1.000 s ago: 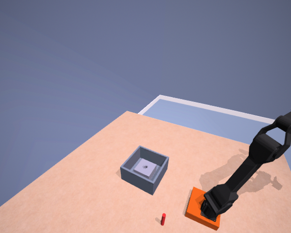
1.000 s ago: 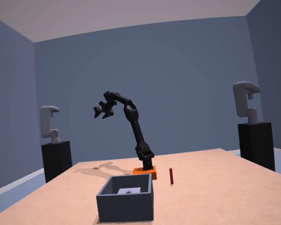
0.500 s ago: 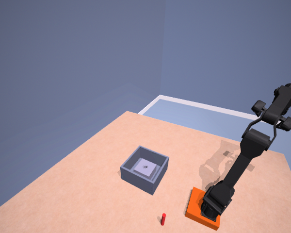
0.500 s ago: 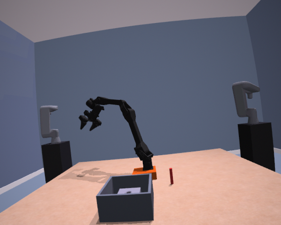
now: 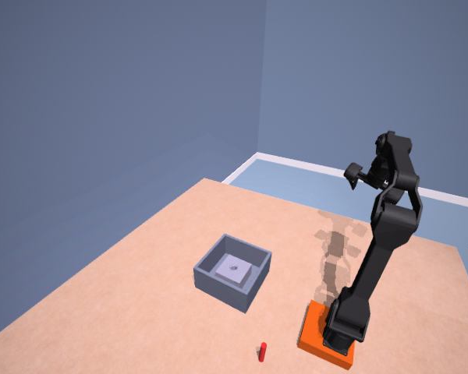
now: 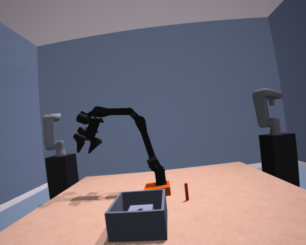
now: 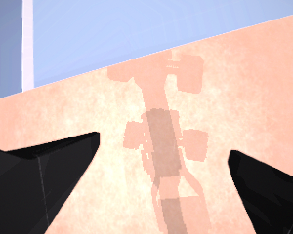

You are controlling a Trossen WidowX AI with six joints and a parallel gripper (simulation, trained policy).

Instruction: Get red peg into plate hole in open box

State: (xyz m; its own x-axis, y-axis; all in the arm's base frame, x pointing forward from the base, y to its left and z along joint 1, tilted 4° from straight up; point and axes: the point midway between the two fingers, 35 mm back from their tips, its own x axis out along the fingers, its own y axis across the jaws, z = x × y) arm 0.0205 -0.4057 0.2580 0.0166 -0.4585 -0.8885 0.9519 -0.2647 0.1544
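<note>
Right now my gripper tip is 160 mm short of the red peg, 550 mm to the right of it and 210 mm above it. Also, from my gripper tip: pale plate: 340 mm ahead, 350 mm to the left, 210 mm below; then grey box: 340 mm ahead, 350 mm to the left, 220 mm below.
</note>
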